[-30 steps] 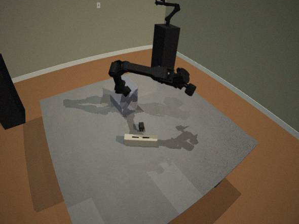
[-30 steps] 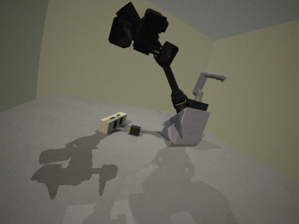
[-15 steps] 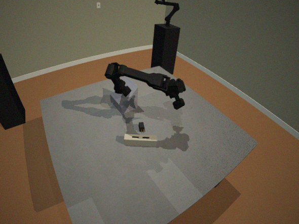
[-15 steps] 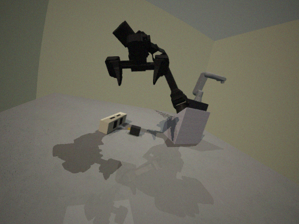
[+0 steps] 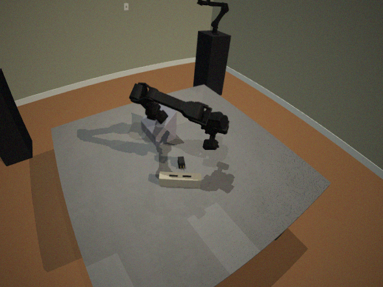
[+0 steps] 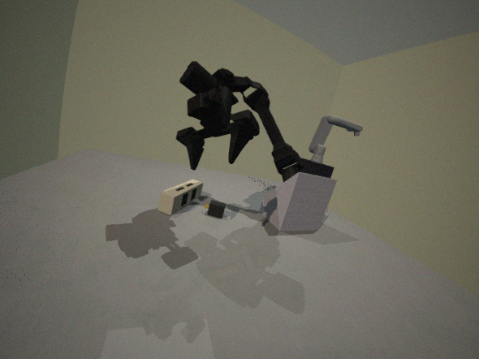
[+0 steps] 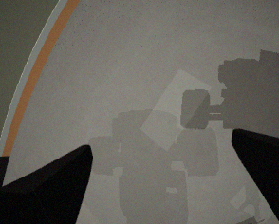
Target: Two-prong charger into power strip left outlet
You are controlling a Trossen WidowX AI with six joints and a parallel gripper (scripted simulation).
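My gripper tip is 170 mm above the black two-prong charger, 160 mm to the left of it and 70 mm past it.
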